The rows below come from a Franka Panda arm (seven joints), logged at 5 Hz.
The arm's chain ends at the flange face. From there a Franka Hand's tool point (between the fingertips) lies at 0.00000 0.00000 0.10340 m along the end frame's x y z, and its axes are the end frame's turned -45 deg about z.
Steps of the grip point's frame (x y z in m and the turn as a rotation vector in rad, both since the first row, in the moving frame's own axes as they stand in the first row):
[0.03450, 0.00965, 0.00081, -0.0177, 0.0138, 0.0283]
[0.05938, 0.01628, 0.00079, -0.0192, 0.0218, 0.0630]
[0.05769, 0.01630, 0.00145, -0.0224, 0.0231, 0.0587]
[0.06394, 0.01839, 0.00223, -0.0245, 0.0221, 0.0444]
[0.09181, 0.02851, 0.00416, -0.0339, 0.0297, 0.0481]
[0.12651, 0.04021, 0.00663, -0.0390, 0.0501, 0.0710]
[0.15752, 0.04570, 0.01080, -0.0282, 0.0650, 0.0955]
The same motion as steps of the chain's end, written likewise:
[0.02892, -0.01789, 0.00084, -0.0028, 0.0223, 0.0283]
[0.05050, -0.03038, 0.00083, 0.0018, 0.0290, 0.0630]
[0.04899, -0.02931, 0.00150, 0.0005, 0.0322, 0.0587]
[0.05481, -0.03246, 0.00229, -0.0017, 0.0330, 0.0444]
[0.08044, -0.04518, 0.00426, -0.0030, 0.0450, 0.0481]
[0.11136, -0.06044, 0.00684, 0.0078, 0.0630, 0.0710]
[0.13677, -0.07671, 0.01106, 0.0260, 0.0659, 0.0955]

